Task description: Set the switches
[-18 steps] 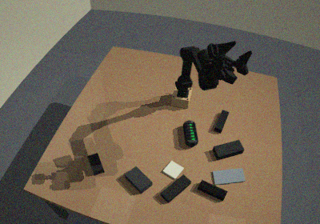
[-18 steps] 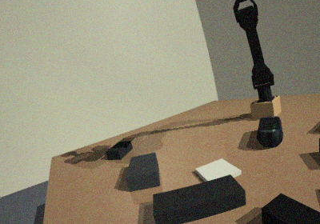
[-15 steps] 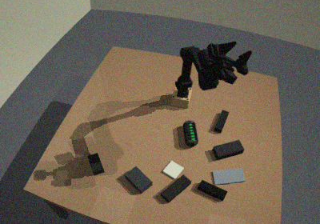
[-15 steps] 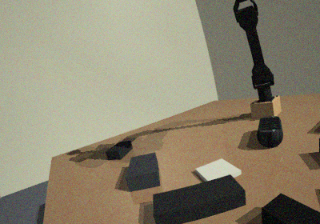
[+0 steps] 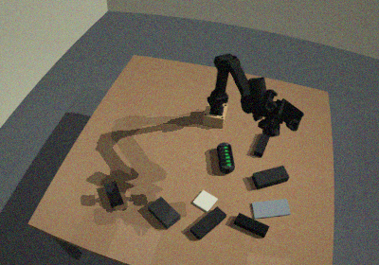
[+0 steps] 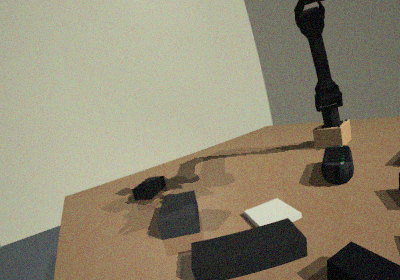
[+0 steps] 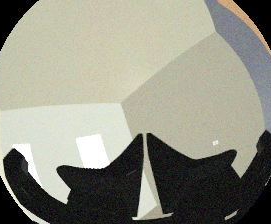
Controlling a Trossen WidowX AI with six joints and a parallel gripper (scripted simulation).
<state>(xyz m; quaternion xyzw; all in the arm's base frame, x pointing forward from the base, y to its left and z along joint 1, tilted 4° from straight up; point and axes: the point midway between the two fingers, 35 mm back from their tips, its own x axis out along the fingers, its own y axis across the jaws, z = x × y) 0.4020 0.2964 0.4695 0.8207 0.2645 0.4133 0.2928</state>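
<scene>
My gripper tip is now 4 cm short of the white tile, 26 cm to the left of it and 54 cm above it. Round my gripper tip: slim dark block (33 cm behind, 5 cm to the right, 53 cm below); grey plate (2 cm ahead, 2 cm to the left, 54 cm below).
</scene>
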